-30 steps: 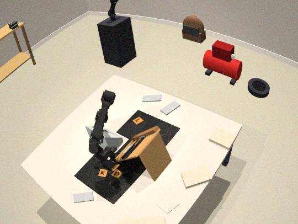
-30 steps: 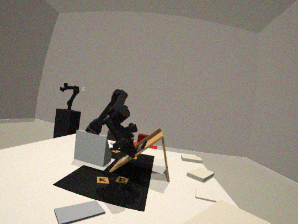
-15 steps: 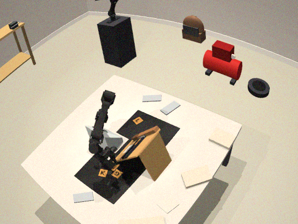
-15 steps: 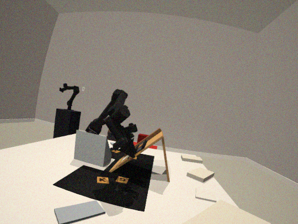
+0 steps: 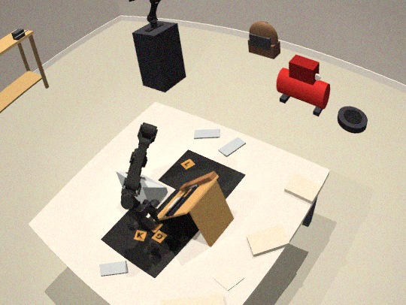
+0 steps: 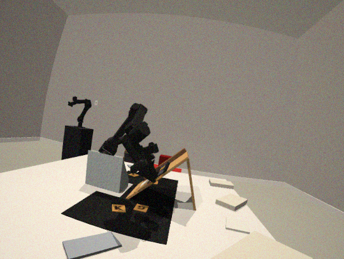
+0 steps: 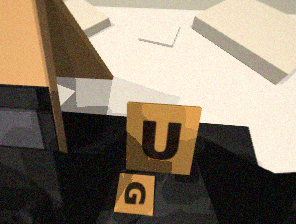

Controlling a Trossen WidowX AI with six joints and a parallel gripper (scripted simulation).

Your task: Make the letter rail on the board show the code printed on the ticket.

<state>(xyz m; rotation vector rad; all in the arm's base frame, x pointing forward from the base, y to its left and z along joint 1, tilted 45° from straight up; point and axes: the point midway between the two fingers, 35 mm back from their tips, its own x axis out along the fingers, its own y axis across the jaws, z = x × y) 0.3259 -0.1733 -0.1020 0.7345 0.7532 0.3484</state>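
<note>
Right now the u tile is right at my gripper tip. Round my gripper tip: k tile 150 mm below, 130 mm behind, 30 mm to the right; white ticket 210 mm to the left, 80 mm below, 80 mm behind; g tile 150 mm below, 50 mm behind, 30 mm to the left.
</note>
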